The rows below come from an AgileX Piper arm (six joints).
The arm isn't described. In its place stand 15 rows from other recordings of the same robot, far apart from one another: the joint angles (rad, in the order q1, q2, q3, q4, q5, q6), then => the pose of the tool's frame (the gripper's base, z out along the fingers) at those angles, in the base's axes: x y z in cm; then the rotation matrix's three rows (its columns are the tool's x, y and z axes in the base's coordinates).
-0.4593 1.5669 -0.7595 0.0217 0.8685 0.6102 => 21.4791, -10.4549, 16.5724; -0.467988, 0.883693, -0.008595; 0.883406, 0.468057, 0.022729; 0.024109, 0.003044, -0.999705
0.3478 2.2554 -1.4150 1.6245 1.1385 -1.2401 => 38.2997, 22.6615, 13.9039; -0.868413, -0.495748, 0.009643; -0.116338, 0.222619, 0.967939; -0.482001, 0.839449, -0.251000
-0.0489 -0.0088 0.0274 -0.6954 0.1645 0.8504 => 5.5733, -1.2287, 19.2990; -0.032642, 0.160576, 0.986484; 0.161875, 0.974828, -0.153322; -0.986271, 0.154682, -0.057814
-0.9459 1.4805 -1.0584 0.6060 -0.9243 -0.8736 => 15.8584, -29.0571, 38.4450; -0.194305, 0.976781, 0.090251; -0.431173, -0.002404, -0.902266; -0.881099, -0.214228, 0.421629
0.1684 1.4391 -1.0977 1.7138 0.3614 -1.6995 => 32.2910, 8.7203, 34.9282; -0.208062, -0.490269, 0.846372; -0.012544, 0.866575, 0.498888; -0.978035, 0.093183, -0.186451
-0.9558 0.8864 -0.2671 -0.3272 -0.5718 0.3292 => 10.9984, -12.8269, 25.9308; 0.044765, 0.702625, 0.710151; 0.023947, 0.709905, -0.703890; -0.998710, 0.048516, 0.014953
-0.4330 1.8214 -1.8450 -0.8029 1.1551 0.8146 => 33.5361, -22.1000, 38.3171; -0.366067, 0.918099, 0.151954; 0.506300, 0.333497, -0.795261; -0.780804, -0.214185, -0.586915
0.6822 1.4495 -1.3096 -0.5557 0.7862 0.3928 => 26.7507, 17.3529, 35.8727; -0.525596, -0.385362, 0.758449; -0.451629, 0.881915, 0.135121; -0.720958, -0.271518, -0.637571
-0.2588 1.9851 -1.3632 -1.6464 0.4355 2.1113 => 42.3721, -15.1773, 21.7555; -0.155501, 0.733039, 0.662173; 0.455402, 0.648041, -0.610452; -0.876600, 0.206629, -0.434599
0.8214 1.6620 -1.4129 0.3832 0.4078 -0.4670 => 25.7315, 29.6351, 33.5489; -0.258713, -0.844893, 0.468213; -0.441111, 0.534560, 0.720879; -0.859354, -0.020033, -0.510989
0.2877 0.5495 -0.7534 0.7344 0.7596 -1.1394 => 7.4182, 6.5746, 37.0829; 0.098635, -0.730474, 0.675780; -0.462049, 0.567834, 0.681231; -0.881352, -0.379437, -0.281507
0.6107 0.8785 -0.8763 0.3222 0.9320 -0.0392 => 11.5675, 10.9206, 34.3791; -0.701520, -0.593906, 0.393885; -0.306135, 0.750252, 0.586007; -0.643546, 0.290513, -0.708132
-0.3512 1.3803 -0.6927 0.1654 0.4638 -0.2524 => 23.5385, -7.9104, 20.4967; -0.846242, 0.222388, 0.484168; 0.199578, 0.974873, -0.098951; -0.494008, 0.012893, -0.869362
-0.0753 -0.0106 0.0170 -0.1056 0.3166 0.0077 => 5.3454, -0.7027, 17.9671; -0.240268, 0.085146, 0.966965; -0.074642, 0.991576, -0.105860; -0.967833, -0.097611, -0.231889
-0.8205 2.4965 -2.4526 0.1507 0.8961 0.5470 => 38.8461, -40.1090, 22.7033; -0.006332, 0.845414, 0.534074; 0.878428, 0.259911, -0.401012; -0.477833, 0.466607, -0.744281
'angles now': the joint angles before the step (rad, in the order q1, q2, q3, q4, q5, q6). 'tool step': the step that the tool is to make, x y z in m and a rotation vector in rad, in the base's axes. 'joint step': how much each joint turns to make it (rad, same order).
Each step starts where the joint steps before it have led.
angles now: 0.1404 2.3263 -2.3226 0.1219 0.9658 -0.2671
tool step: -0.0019 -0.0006 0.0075 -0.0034 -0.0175 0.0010
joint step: 0.0000 -0.0138 -0.0005 -0.0045 -0.0024 -0.0022
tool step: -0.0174 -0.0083 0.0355 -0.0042 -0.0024 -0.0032
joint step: -0.0118 -0.0734 -0.0074 -0.0033 0.0796 0.0001
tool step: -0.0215 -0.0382 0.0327 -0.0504 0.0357 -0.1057
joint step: -0.0608 -0.0821 0.0023 -0.0771 0.1173 0.0479
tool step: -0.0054 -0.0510 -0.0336 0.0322 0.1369 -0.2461
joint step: -0.0957 -0.0248 0.1539 -0.0616 0.0062 0.1682
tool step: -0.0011 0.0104 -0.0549 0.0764 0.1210 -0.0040
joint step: 0.0106 0.0129 0.1775 0.0654 -0.0677 0.0182
